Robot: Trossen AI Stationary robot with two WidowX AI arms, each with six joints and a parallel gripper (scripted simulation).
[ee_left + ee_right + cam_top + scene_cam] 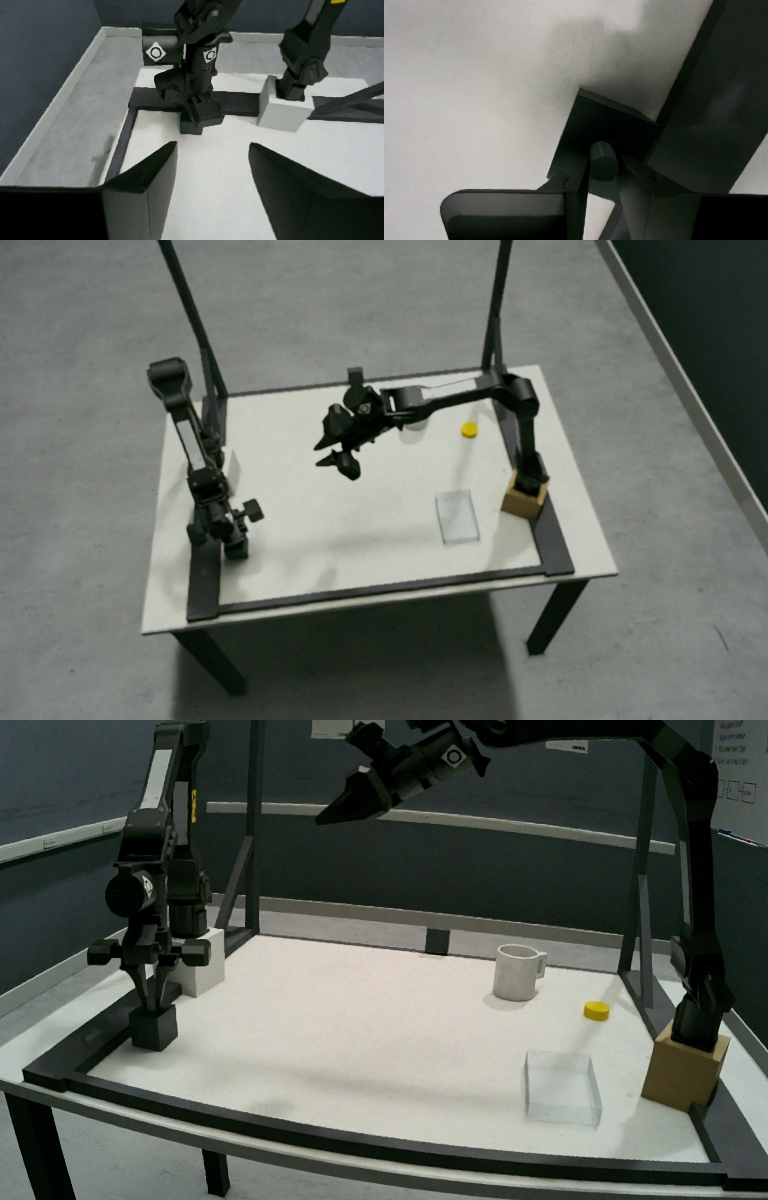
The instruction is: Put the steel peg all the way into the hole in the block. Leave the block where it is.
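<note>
My right hand is 50 mm above the dark block. Also, from my right hand: white mug (490 mm behind, 450 mm to the left, 50 mm below); clear box (140 mm behind, 580 mm to the left, 80 mm below); steel peg (50 mm below).
</note>
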